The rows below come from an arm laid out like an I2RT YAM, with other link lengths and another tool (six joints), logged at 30 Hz.
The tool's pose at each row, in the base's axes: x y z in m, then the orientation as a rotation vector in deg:
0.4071, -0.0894, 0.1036, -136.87, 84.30, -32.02
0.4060, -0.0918, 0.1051, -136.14, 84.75, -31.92
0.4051, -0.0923, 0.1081, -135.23, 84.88, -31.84
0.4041, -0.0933, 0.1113, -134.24, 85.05, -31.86
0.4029, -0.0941, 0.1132, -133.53, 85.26, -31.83
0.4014, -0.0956, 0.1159, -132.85, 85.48, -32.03
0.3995, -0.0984, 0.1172, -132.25, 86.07, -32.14
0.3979, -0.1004, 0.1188, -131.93, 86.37, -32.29
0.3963, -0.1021, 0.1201, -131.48, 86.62, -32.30
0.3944, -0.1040, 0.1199, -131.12, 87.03, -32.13
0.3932, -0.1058, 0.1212, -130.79, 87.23, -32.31
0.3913, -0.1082, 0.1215, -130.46, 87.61, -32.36
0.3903, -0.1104, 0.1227, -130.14, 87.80, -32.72
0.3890, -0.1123, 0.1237, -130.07, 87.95, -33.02
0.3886, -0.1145, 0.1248, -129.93, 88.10, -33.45
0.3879, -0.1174, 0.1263, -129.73, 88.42, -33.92
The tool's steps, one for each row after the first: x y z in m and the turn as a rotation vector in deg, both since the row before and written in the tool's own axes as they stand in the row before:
0.0020, 0.0013, -0.0019, 0.27, -0.10, 0.60
0.0006, -0.0004, -0.0031, 0.57, -0.24, 0.53
0.0010, -0.0002, -0.0033, 0.63, -0.18, 0.58
0.0006, 0.0004, -0.0023, 0.39, -0.12, 0.47
0.0012, 0.0005, -0.0032, 0.42, 0.04, 0.42
0.0020, 0.0020, -0.0022, 0.14, 0.14, 0.57
0.0015, 0.0013, -0.0023, 0.10, 0.13, 0.28
0.0012, 0.0013, -0.0020, 0.19, -0.01, 0.35
0.0010, 0.0023, -0.0009, 0.00, -0.05, 0.41
0.0014, 0.0010, -0.0018, 0.17, 0.11, 0.24
0.0016, 0.0022, -0.0014, 0.04, 0.09, 0.34
0.0019, 0.0010, -0.0017, 0.21, 0.23, 0.20
0.0015, 0.0012, -0.0016, 0.04, 0.24, 0.06
0.0021, 0.0006, -0.0013, 0.12, 0.31, 0.08
0.0027, 0.0009, -0.0018, 0.08, 0.39, 0.18

